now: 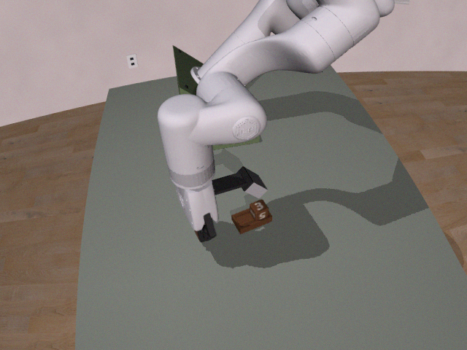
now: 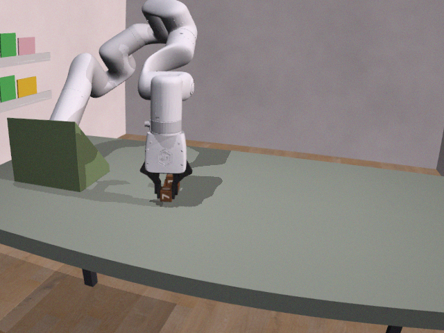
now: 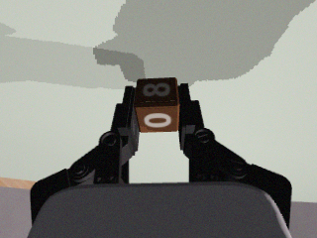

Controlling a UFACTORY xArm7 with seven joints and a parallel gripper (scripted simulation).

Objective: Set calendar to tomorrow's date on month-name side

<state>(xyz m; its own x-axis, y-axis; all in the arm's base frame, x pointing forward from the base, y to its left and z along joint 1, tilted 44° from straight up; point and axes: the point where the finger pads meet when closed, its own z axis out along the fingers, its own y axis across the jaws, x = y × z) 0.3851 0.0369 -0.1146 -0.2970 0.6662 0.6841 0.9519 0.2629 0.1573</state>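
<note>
Now: hand 10 cm to the right of the tray, 4 cm above it and 3 cm past it. The rest, counted from my hand: brown cube (1 cm below).
</note>
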